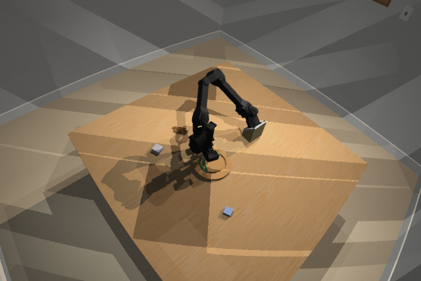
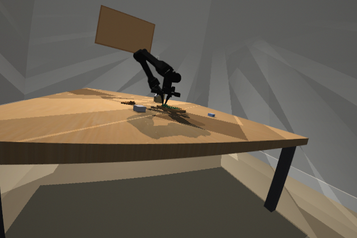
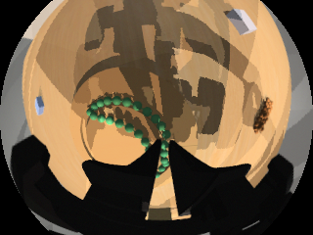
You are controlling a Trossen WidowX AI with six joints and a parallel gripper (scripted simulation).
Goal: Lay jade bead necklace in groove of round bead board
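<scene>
My gripper tip is now 1 cm past the round wooden bead board, 6 cm to the right of it and 1 cm above it. The rest, counted from my gripper tip: blue block 8 cm ahead, 32 cm to the left, 1 cm below; then pale grey block 19 cm ahead, 16 cm to the right.
</scene>
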